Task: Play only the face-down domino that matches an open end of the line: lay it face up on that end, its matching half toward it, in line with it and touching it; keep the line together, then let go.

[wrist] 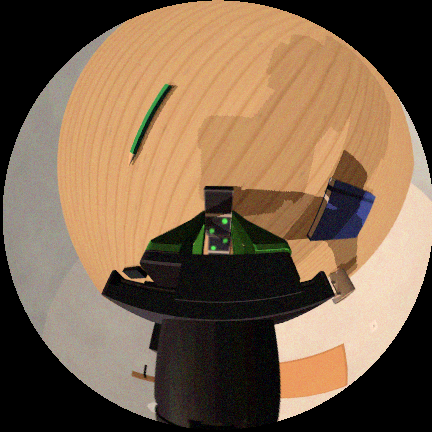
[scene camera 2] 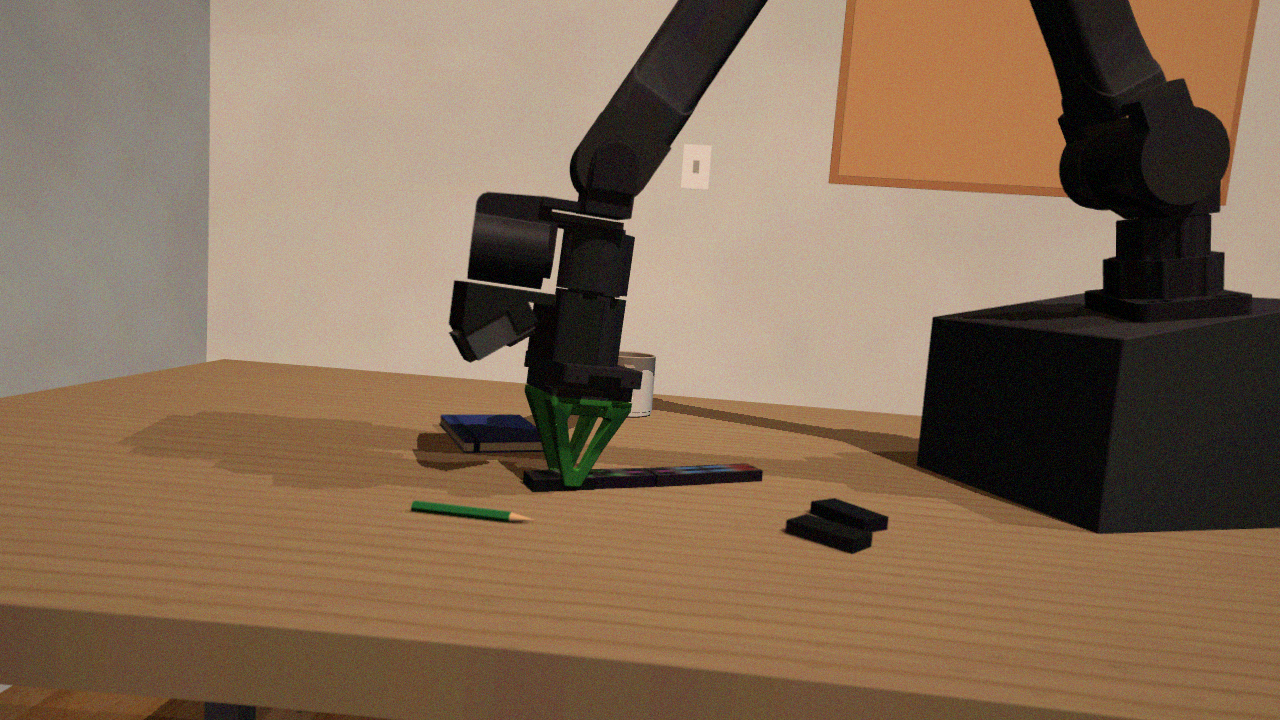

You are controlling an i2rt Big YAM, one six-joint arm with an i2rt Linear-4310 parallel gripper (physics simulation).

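Seen in the pictures: gripper, fingertip midpoint: (wrist: pixel 217 215) (scene camera 2: pixel 565 482); arm's base, origin of the base link: (scene camera 2: pixel 1161 310).
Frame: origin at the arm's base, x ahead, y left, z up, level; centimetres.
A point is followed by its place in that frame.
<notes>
My gripper (scene camera 2: pixel 572 481) {z -17.2, x 49.6, y 14.8 cm} (wrist: pixel 217 215) {z -17.2, x 49.6, y 14.8 cm} points down at the left end of the domino line and is shut on a face-up domino (scene camera 2: pixel 540 480) {z -16.6, x 51.1, y 17.3 cm} (wrist: pixel 218 201) {z -16.5, x 51.2, y 15.8 cm}. The held domino appears to rest on the table. Its outer half is blank and its inner half shows two green pips. The line (scene camera 2: pixel 707 473) (wrist: pixel 218 244) runs on from it; its nearest half also shows two green pips. The two look in line and end to end, with no clear gap visible; the fingers partly hide the joint. Two face-down dominoes, a nearer one (scene camera 2: pixel 827 531) {z -16.5, x 29.5, y 23.1 cm} and a farther one (scene camera 2: pixel 848 514) {z -16.6, x 27.5, y 18.1 cm}, lie side by side at the right.
A green pencil (scene camera 2: pixel 460 511) {z -17.1, x 54.7, y 25.7 cm} (wrist: pixel 149 120) {z -17.1, x 54.6, y 25.0 cm} lies in front of the line. A blue notebook (scene camera 2: pixel 490 431) {z -16.4, x 59.9, y 1.4 cm} (wrist: pixel 342 212) {z -16.4, x 59.3, y 1.3 cm} lies behind the gripper, and a grey mug (scene camera 2: pixel 642 385) {z -13.6, x 47.7, y -20.7 cm} (wrist: pixel 341 285) {z -13.0, x 51.0, y -19.8 cm} stands farther back. The black base block (scene camera 2: pixel 1020 420) {z -10.3, x 11.8, y 4.1 cm} is at the right.
</notes>
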